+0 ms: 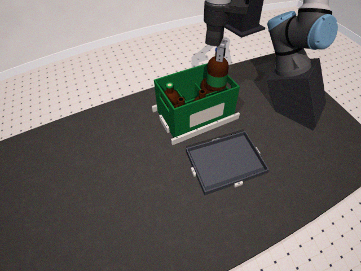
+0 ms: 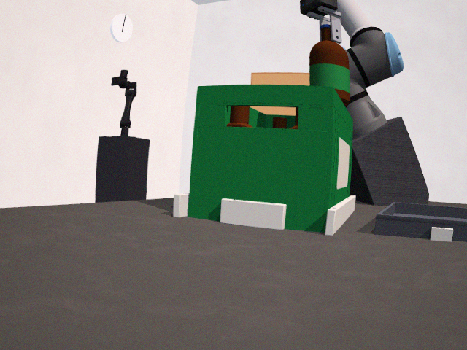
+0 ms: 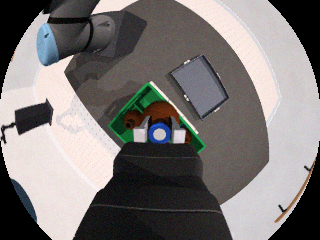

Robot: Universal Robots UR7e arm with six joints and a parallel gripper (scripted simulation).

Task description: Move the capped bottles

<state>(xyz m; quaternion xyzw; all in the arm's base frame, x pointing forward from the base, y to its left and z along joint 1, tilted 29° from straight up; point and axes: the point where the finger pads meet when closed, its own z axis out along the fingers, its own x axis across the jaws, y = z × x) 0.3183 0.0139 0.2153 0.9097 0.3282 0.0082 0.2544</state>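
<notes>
Right now the blue-capped bottle is 6 cm below my hand. The rest, counted from my hand: crate: 24 cm below, 7 cm to the right, 4 cm ahead; grey tray: 31 cm below, 19 cm to the left, 9 cm ahead; open bottle: 24 cm below, 10 cm to the right, 5 cm behind.
</notes>
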